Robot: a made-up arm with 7 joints.
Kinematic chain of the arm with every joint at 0, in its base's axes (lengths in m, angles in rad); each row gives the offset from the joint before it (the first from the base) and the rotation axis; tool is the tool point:
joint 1: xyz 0 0.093 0 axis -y
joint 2: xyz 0 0.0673 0 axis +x
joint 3: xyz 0 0 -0.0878 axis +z
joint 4: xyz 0 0 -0.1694 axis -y
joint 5: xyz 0 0 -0.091 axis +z
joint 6: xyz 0 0 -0.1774 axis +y
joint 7: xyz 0 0 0 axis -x
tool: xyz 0 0 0
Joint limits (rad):
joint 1: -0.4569..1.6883
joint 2: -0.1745..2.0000
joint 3: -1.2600..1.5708
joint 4: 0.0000..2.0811
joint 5: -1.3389..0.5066
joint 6: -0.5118..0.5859
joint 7: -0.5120..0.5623
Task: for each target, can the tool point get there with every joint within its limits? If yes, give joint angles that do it. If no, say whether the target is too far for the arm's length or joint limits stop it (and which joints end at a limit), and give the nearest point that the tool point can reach.
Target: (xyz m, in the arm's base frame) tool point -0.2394 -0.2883 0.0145
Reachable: no: joint limits stop it (at a limit: joint 1, joint 2, joint 3) | nearest point 0.0079 -0.1161 -0.1639 | short by 0.350 m
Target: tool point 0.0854 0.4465 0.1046
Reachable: yes | joints 1.3551 0.4665 1.0850 1.8500 -0.7620 -0.2743 -0.1516
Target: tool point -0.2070 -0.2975 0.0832
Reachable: no: joint limits stop it (at a limit: joint 1, joint 2, joint 3, joint 4) | nearest point 0.0765 -0.0812 0.0812 | short by 0.357 m
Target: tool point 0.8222 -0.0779 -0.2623
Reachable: no: too far | nearest point 0.4852 0.0355 -0.1548 | short by 0.371 m
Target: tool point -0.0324 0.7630 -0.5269
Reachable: no: too far | nearest point -0.0213 0.5557 -0.3457 | short by 0.276 m
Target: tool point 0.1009 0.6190 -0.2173
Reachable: yes | joints 0.1925 1.2427 -0.8999 0.3514 0.3266 0.2209 0.2834
